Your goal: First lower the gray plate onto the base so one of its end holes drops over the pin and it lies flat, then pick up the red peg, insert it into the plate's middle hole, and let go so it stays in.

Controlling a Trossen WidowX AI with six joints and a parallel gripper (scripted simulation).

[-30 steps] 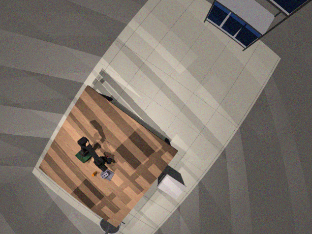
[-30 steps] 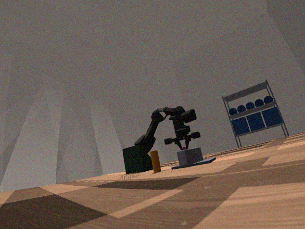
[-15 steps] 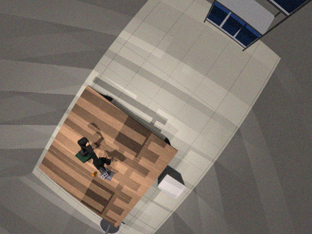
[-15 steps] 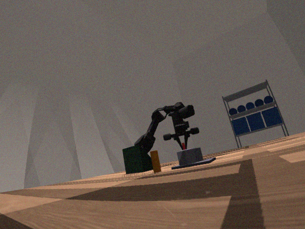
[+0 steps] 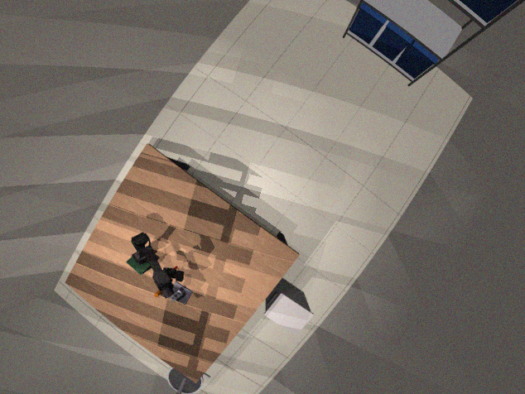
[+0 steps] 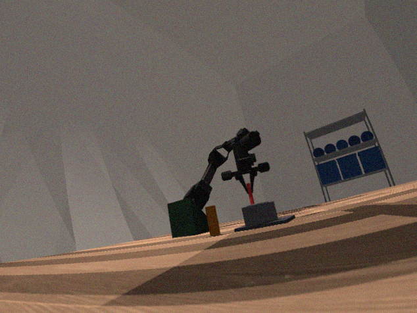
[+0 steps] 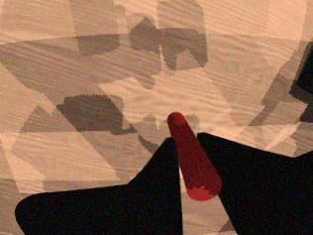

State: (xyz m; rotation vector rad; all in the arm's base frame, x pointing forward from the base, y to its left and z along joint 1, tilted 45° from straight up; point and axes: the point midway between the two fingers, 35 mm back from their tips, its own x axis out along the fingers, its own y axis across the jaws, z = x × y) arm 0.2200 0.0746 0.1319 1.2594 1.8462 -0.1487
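The gray plate lies 160 mm to the right of my gripper tip, 130 mm ahead of it and 60 mm below it. Also, from my gripper tip: dark base (150 mm to the right, 140 mm ahead, 100 mm below); then red peg (right at my gripper tip); then orange block (260 mm to the right, 70 mm below, 30 mm ahead).
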